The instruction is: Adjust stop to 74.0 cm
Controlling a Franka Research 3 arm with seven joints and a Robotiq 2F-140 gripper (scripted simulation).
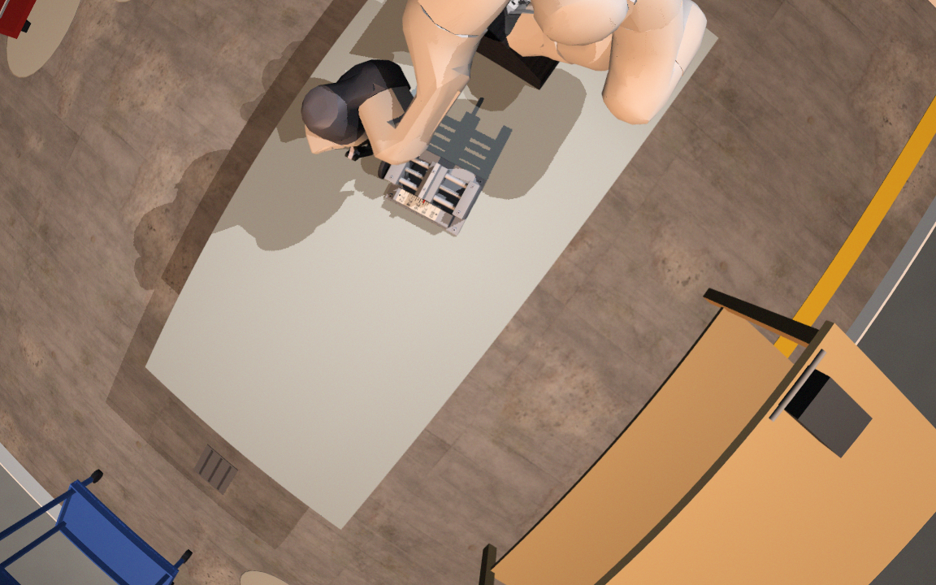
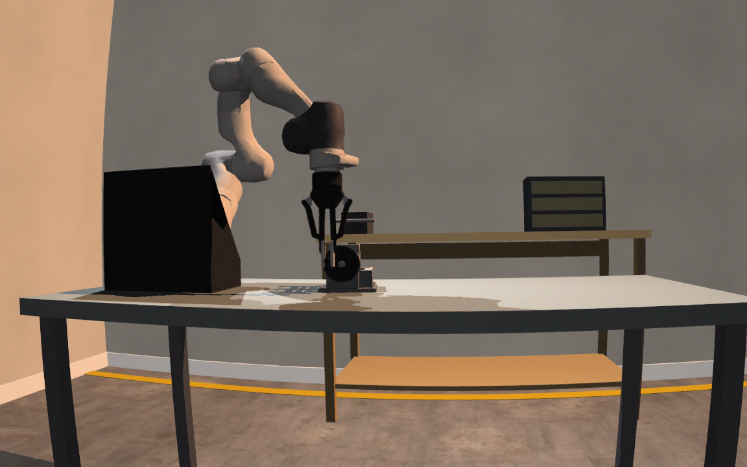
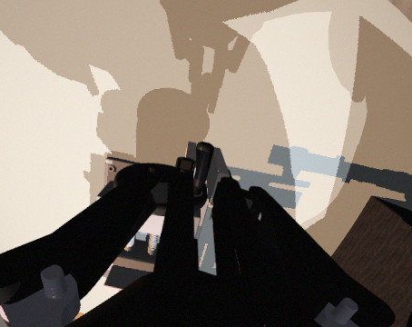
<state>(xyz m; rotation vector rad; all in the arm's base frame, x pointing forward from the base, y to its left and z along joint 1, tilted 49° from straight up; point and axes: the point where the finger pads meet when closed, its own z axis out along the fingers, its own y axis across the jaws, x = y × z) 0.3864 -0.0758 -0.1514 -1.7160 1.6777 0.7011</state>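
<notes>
Now: the black handwheel 2 cm to the left of my hand, 2 cm below it and 1 cm ahead of it.
</notes>
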